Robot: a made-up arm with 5 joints.
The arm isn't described. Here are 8 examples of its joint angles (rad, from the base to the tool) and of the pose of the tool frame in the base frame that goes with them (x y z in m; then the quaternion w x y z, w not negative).
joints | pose
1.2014 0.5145 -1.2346 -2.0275 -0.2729 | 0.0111 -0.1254 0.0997 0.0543 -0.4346 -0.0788 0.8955
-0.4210 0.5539 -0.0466 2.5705 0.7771 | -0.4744 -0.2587 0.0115 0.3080 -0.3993 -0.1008 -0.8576
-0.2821 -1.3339 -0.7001 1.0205 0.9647 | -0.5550 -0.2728 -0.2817 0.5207 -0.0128 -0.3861 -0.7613
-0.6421 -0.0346 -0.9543 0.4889 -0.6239 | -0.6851 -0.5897 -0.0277 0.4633 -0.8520 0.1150 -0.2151
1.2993 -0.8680 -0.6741 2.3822 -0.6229 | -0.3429 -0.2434 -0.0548 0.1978 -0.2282 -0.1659 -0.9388
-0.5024 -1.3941 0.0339 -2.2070 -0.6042 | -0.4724 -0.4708 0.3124 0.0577 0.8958 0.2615 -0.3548
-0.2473 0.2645 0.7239 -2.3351 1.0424 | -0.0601 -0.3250 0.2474 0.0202 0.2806 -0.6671 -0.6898
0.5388 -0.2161 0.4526 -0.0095 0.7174 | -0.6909 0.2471 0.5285 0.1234 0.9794 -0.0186 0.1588
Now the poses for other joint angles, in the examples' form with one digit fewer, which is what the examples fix.
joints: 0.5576 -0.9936 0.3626 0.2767 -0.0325
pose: -1.016 -0.075 0.174 0.362 0.733 0.084 0.569
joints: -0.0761 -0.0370 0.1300 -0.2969 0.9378
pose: -0.508 -0.249 0.690 0.414 -0.900 0.123 0.056
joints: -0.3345 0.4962 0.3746 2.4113 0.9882
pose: -0.497 -0.354 0.107 0.335 -0.461 -0.384 -0.727
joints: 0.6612 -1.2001 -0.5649 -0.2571 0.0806
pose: -0.800 -0.350 0.385 0.068 0.850 0.404 0.330
